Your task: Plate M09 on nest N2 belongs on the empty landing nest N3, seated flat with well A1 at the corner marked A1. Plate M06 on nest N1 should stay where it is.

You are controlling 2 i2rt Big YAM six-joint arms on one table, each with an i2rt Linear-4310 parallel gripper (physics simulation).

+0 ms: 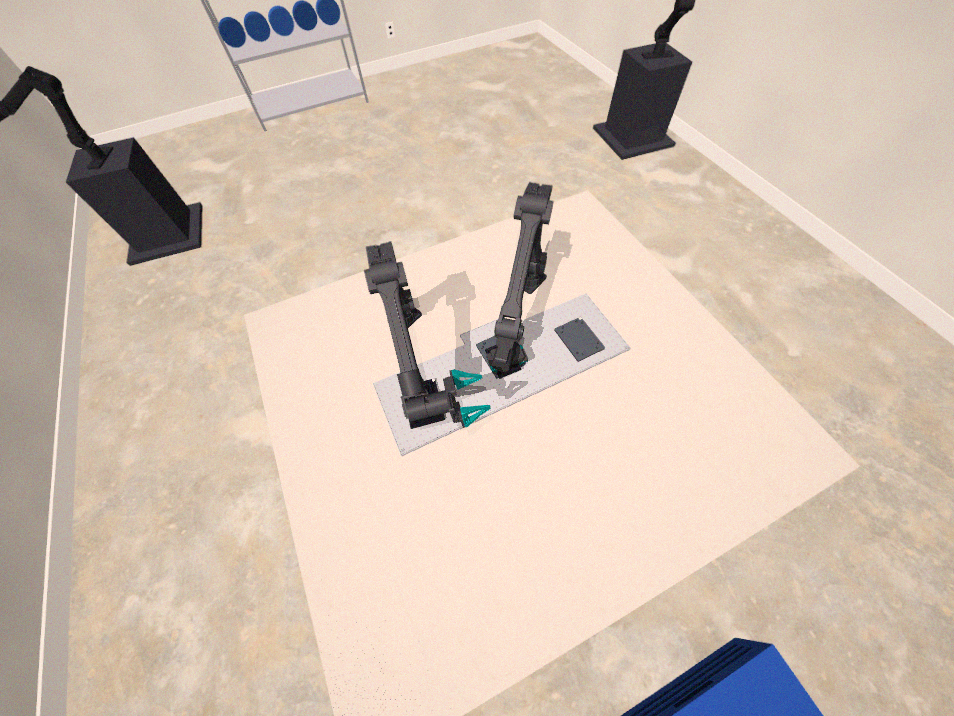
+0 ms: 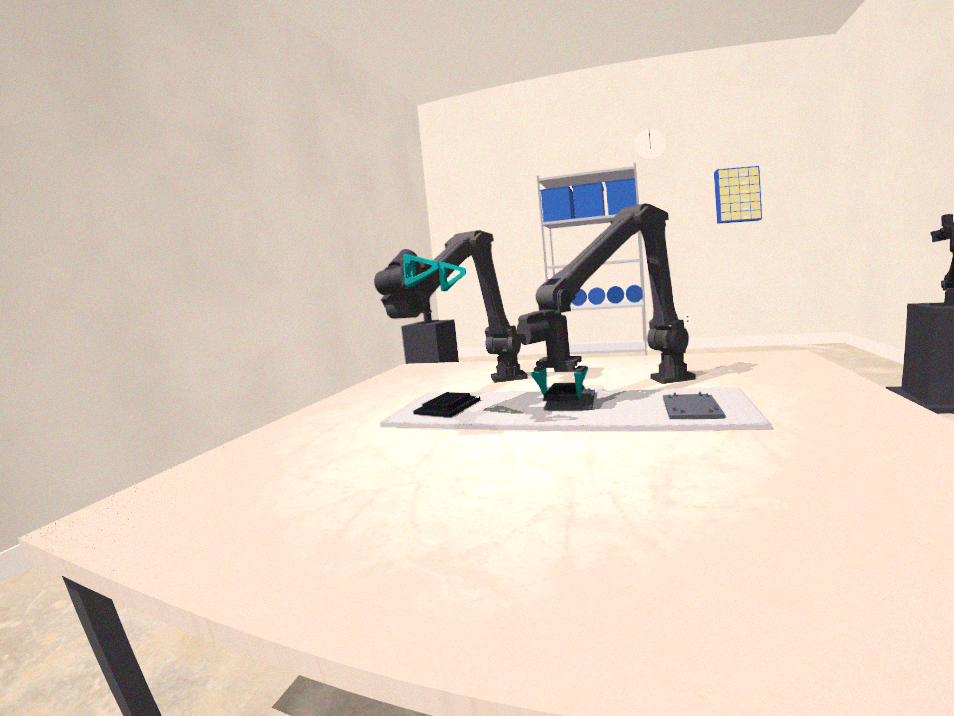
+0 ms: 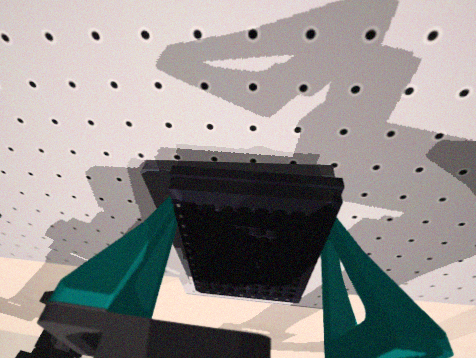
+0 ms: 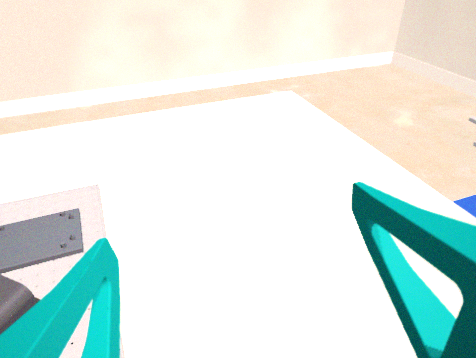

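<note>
My left gripper (image 1: 506, 362) (image 2: 561, 380) (image 3: 253, 208) is shut on the black well plate M09 (image 2: 568, 397) (image 3: 258, 241), one teal finger on each long side. The plate is down at the middle nest (image 3: 155, 170) of the grey pegboard (image 1: 545, 370) (image 2: 744, 419) (image 3: 130, 106); whether it sits flat I cannot tell. The right-hand grey nest (image 1: 579, 338) (image 2: 693, 407) (image 4: 70, 231) is bare. Plate M06 (image 2: 447, 404) lies on the left-hand nest. My right gripper (image 1: 484, 392) (image 2: 450, 267) (image 4: 233, 221) is open and empty, held high above the board's left end.
The pegboard lies on a large pale table (image 1: 545, 533) (image 2: 474, 568). On the floor around it stand a shelf rack (image 1: 354, 64) (image 2: 547, 263), black pedestals (image 1: 645, 93) (image 1: 150, 206) (image 2: 429, 341) and a blue box (image 1: 737, 682).
</note>
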